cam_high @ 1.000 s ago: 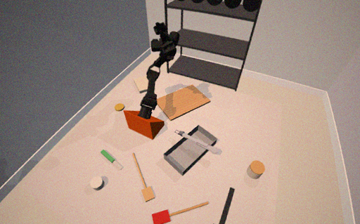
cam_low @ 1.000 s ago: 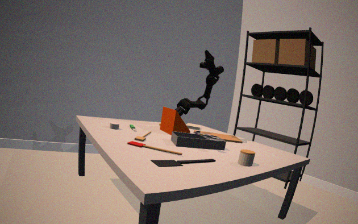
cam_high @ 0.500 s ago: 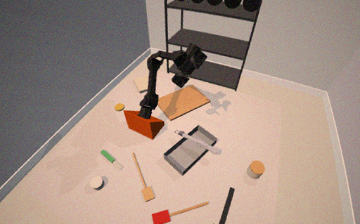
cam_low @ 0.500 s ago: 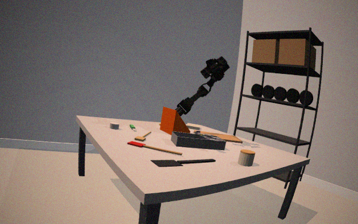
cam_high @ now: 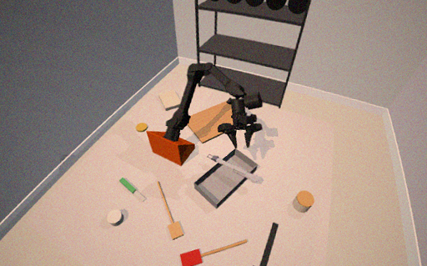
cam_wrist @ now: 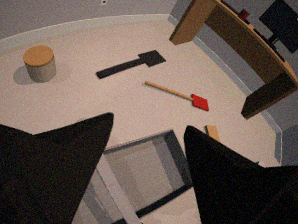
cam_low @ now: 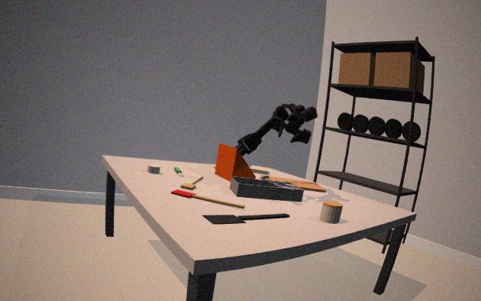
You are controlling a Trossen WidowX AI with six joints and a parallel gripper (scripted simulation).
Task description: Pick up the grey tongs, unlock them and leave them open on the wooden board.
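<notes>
The roasting tin lies 5 cm behind my gripper tip, 1 cm to the right of it and 24 cm below it. Also, from my gripper tip: black spatula 22 cm ahead, 33 cm to the right, 26 cm below; then red spatula 38 cm to the right, 26 cm below; then cork-topped jar 33 cm ahead, 2 cm to the right, 23 cm below.
</notes>
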